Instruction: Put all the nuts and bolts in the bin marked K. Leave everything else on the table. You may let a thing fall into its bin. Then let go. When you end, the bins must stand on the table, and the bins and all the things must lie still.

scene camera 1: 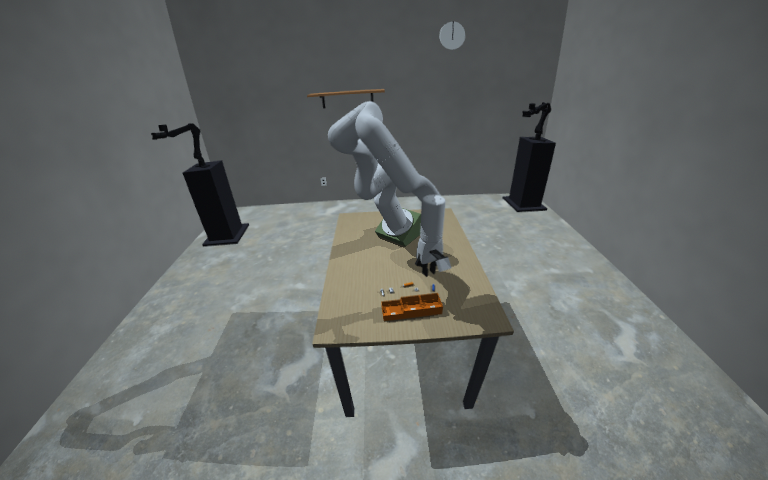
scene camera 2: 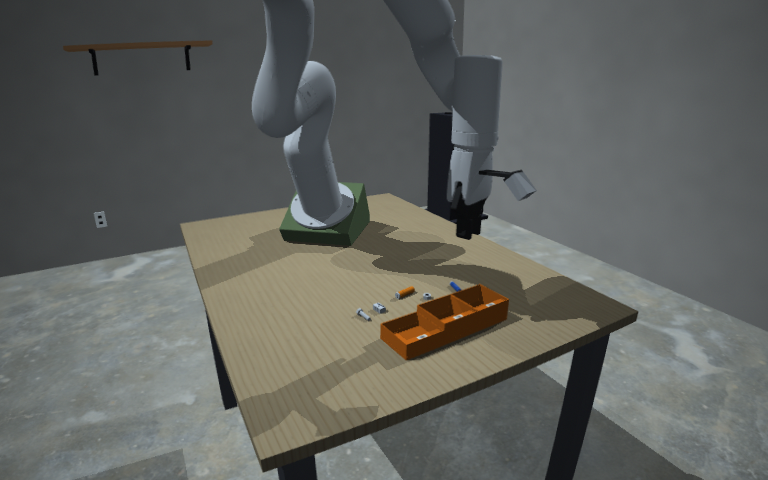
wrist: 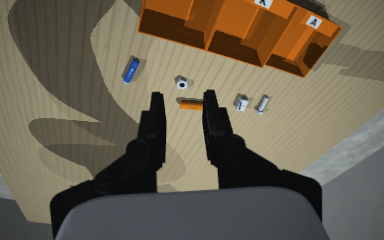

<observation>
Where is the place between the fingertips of my gripper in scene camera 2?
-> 468, 235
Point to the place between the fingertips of my gripper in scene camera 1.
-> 428, 273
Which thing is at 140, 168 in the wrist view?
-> My gripper.
</observation>
